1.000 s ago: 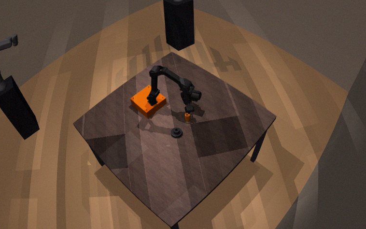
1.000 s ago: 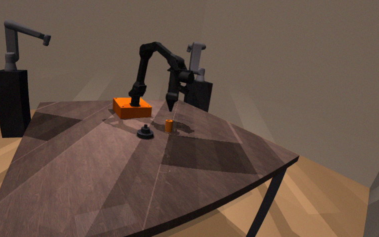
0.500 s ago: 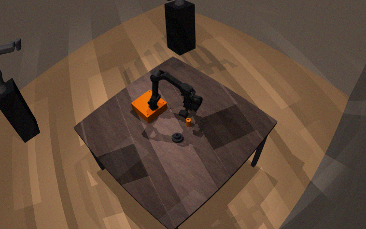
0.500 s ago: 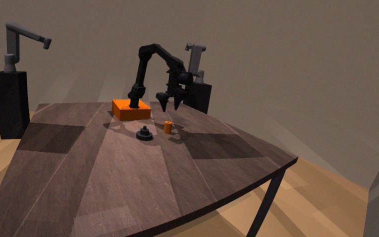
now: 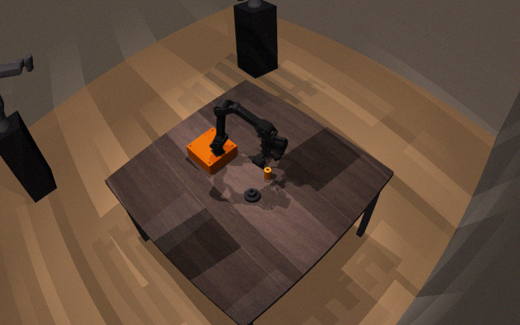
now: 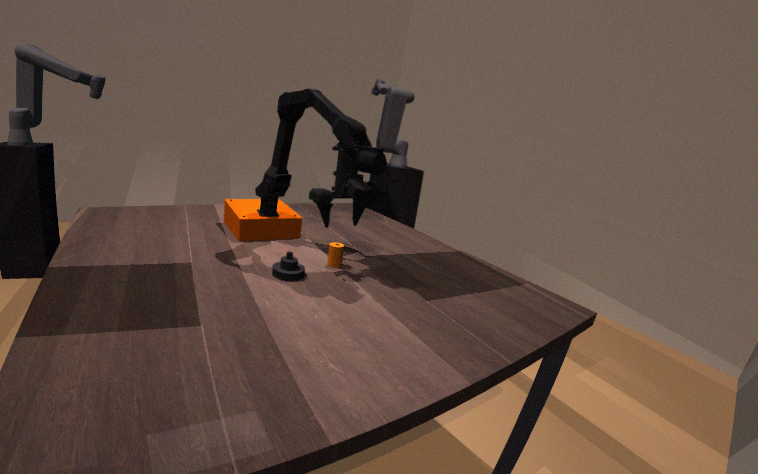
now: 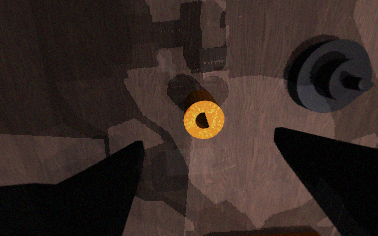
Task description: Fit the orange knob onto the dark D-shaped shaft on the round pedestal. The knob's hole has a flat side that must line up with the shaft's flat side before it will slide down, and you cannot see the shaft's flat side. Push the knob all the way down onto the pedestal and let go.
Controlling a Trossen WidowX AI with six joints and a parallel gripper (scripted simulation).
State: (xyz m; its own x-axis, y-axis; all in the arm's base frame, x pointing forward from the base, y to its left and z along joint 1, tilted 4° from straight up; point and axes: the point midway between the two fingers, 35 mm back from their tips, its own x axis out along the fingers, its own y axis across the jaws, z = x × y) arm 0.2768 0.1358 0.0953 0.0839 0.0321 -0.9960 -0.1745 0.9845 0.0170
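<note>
The orange knob is 80 mm below my gripper tip and 10 mm behind it. From my gripper tip the other things lie so: dark round pedestal 150 mm to the right, 80 mm below, 40 mm ahead.
</note>
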